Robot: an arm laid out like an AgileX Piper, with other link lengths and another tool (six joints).
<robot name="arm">
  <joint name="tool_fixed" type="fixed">
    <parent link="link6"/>
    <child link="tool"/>
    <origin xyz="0.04 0.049 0.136" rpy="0 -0.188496 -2.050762"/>
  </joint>
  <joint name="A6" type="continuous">
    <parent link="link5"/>
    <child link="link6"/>
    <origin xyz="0 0.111 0" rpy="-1.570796 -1.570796 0"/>
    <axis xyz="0 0 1"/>
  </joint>
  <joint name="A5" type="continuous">
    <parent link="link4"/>
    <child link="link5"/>
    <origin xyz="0 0 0" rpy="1.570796 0 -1.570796"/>
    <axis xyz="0 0 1"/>
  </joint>
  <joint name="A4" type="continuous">
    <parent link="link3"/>
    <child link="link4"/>
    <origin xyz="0.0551 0.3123 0" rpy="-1.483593 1.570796 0"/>
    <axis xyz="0 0 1"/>
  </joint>
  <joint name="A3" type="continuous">
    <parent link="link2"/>
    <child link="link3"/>
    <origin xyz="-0.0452 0.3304 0" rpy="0 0 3.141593"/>
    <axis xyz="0 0 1"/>
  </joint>
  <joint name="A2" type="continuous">
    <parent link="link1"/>
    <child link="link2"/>
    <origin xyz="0 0 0" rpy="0 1.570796 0"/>
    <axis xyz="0 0 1"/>
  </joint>
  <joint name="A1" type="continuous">
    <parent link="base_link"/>
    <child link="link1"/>
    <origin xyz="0 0 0.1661" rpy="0 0 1.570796"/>
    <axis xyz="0 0 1"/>
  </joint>
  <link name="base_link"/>
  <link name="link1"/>
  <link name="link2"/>
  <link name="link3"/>
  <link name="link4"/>
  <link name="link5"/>
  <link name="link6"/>
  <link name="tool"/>
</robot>
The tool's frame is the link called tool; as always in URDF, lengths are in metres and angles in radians. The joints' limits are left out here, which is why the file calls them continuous.
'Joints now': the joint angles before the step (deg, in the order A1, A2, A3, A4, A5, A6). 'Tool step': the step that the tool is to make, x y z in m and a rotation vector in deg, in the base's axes. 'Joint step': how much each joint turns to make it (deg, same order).
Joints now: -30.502, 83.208, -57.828, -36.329, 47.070, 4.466
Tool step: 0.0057, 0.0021, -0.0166, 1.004, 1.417, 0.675
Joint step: 0.447, 2.203, -0.001, -0.002, -0.539, 0.088
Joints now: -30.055, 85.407, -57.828, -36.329, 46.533, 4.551
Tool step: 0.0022, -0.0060, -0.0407, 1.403, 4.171, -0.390
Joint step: 0.003, 5.476, 0.002, -1.851, -0.486, 1.778
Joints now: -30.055, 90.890, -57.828, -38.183, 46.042, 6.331
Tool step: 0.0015, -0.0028, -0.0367, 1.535, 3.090, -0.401
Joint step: -0.004, 4.893, 0.005, -1.225, -0.849, 1.769
